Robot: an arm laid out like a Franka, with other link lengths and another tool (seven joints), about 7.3 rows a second.
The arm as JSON. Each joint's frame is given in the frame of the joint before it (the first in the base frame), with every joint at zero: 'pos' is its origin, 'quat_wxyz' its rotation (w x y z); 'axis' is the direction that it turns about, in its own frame. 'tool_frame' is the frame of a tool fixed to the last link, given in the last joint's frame.
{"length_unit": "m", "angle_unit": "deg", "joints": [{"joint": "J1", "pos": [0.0, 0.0, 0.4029], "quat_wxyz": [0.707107, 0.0, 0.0, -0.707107], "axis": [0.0, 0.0, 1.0]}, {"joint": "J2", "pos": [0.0, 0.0, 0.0], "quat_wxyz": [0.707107, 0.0, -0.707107, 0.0], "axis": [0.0, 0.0, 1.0]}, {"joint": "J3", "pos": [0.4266, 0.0, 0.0], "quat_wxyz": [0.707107, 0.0, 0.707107, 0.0], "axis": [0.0, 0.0, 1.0]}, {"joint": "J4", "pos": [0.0, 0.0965, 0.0], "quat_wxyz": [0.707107, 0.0, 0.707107, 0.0], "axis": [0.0, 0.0, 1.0]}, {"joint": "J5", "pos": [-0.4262, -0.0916, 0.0], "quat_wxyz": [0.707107, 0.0, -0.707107, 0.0], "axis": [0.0, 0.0, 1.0]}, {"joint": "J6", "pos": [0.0, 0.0, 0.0], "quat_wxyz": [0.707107, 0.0, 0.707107, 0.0], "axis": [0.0, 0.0, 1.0]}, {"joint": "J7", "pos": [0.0, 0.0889, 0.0], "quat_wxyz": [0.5, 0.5, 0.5, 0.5], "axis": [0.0, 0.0, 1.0]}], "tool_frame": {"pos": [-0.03, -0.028, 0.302], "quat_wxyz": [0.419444, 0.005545, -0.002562, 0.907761]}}
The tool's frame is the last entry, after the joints.
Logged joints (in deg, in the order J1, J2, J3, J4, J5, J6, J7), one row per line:
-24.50, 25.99, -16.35, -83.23, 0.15, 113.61, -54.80
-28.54, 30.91, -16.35, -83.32, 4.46, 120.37, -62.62
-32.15, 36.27, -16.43, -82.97, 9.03, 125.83, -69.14
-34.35, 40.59, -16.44, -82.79, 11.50, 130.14, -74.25
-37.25, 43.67, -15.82, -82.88, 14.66, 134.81, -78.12
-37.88, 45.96, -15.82, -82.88, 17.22, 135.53, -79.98
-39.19, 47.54, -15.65, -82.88, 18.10, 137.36, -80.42
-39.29, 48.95, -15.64, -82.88, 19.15, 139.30, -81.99
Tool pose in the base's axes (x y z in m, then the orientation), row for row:
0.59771, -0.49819, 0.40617, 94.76, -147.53, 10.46
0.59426, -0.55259, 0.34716, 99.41, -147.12, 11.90
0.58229, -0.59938, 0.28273, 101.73, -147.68, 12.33
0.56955, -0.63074, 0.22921, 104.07, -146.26, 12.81
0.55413, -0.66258, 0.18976, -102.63, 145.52, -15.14
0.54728, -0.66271, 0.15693, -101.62, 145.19, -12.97
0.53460, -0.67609, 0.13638, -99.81, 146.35, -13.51
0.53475, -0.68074, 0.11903, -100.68, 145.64, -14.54
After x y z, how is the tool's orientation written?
As a rotation vector, in degrees.
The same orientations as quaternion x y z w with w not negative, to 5 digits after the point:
0.53908, -0.83929, 0.05951, 0.03793
0.55853, -0.82659, 0.06686, 0.01784
0.56595, -0.82158, 0.06859, 0.00217
0.57829, -0.81272, 0.07118, 0.00032
-0.57424, 0.81422, -0.08471, 0.01123
-0.57177, 0.81692, -0.07298, 0.02013
-0.56169, 0.82360, -0.07603, 0.02042
-0.56662, 0.81965, -0.08183, 0.02052

